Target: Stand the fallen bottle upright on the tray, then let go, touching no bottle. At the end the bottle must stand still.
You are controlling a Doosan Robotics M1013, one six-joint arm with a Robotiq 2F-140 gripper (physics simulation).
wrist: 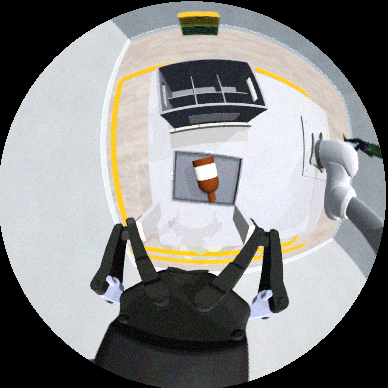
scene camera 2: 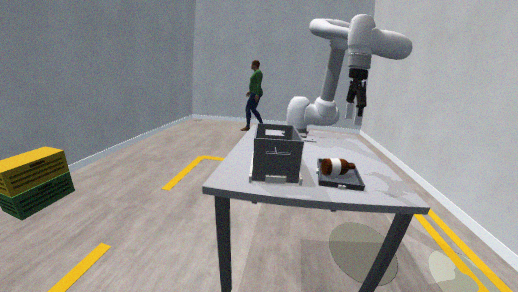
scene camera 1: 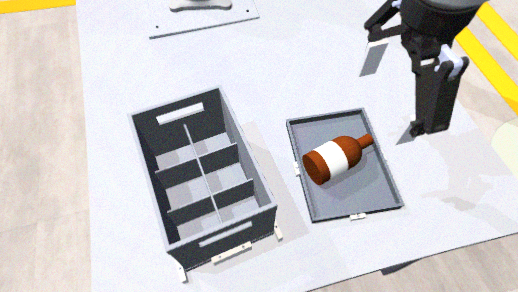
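Pixels of known places: gripper, between the fingertips: (wrist: 196, 210) (scene camera 2: 352, 121) (scene camera 1: 383, 105); arm's base, origin of its link: (wrist: 317, 153).
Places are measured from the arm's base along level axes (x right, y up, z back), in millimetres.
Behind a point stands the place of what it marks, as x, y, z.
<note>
The brown bottle with a white label (scene camera 1: 337, 159) {-282, 62, -638} (scene camera 2: 336, 166) {-284, 45, -655} (wrist: 206, 172) {-274, 65, -621} lies on its side in the shallow grey tray (scene camera 1: 350, 202) {-309, -8, -709} (scene camera 2: 352, 179) {-369, -8, -643} (wrist: 227, 186) {-320, -8, -524}. Its base faces the divided crate and its neck points away from it, with the neck's end close to the tray's far rim. My gripper (scene camera 1: 391, 96) {-319, 244, -638} (scene camera 2: 354, 114) {-319, 244, -638} (wrist: 196, 210) {-319, 244, -638} is open and empty. It hangs above the table, beyond the neck end of the bottle and well apart from the bottle and tray. The bottle is fully in sight in the wrist view.
A tall dark crate with dividers (scene camera 1: 262, 221) {-113, 101, -767} (scene camera 2: 277, 166) {-52, 56, -787} (wrist: 177, 120) {-129, 85, -733} stands beside the tray, on the bottle's base side, its compartments empty. Small pale blocks sit along the crate and tray. The arm's base plate (scene camera 1: 200, 25) {3, -3, -145} is at the table's back. A person (scene camera 2: 256, 82) stands beyond the table.
</note>
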